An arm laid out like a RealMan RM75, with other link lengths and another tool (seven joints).
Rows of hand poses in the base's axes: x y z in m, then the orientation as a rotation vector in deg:
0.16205 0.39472 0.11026 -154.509 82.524 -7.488
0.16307 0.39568 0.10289 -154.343 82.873 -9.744
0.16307 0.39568 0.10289 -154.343 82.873 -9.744
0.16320 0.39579 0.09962 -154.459 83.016 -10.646
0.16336 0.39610 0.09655 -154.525 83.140 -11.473
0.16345 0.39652 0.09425 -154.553 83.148 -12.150
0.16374 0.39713 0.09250 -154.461 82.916 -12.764
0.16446 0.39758 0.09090 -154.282 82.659 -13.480
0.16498 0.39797 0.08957 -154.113 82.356 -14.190
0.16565 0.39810 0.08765 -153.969 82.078 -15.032
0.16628 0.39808 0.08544 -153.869 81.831 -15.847
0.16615 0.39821 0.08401 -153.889 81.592 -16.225
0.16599 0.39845 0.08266 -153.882 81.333 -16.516
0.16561 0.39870 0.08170 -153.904 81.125 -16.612
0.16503 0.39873 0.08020 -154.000 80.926 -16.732
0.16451 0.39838 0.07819 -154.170 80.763 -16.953
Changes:
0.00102 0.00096 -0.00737 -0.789 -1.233 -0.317
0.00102 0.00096 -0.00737 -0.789 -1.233 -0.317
0.00115 0.00107 -0.01064 -1.254 -1.640 -0.396
0.00131 0.00138 -0.01371 -1.650 -2.030 -0.476
0.00140 0.00180 -0.01601 -1.921 -2.383 -0.493
0.00169 0.00241 -0.01776 -1.988 -2.813 -0.398
0.00241 0.00286 -0.01936 -2.019 -3.343 -0.316
0.00293 0.00325 -0.02069 -2.042 -3.877 -0.203
0.00360 0.00338 -0.02261 -2.147 -4.463 -0.102
0.00423 0.00336 -0.02482 -2.290 -5.005 -0.007
0.00410 0.00349 -0.02625 -2.364 -5.258 0.129
0.00394 0.00373 -0.02760 -2.377 -5.482 0.273
0.00356 0.00398 -0.02856 -2.355 -5.575 0.400
0.00298 0.00401 -0.03006 -2.404 -5.645 0.541
0.00246 0.00366 -0.03207 -2.562 -5.726 0.678

